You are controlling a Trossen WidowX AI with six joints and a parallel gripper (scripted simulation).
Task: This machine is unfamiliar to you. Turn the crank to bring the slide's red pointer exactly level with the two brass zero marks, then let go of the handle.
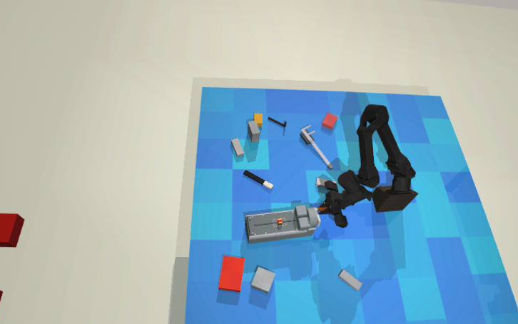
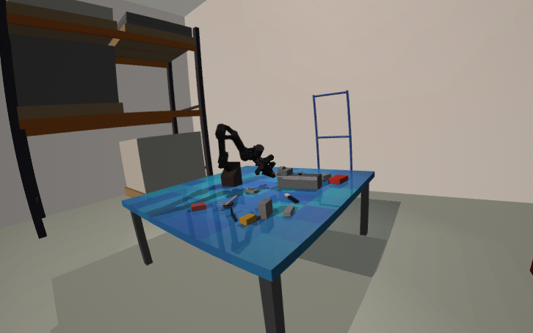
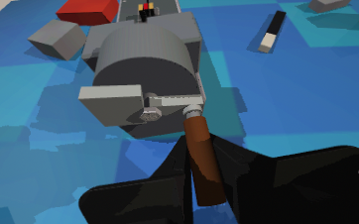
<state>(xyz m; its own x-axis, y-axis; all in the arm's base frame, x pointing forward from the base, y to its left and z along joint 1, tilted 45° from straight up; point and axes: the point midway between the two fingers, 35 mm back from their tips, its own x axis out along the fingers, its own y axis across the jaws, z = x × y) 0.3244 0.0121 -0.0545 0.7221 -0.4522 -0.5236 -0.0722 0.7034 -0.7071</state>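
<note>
The brown crank handle lies 2 cm behind my gripper tip and 2 cm above it. The rest, counted from my gripper tip: red block (16 cm behind, 50 cm to the right, 5 cm below); then red pointer (16 cm ahead, 4 cm to the left, 2 cm above); then black key (9 cm ahead, 49 cm to the right, 5 cm below).
</note>
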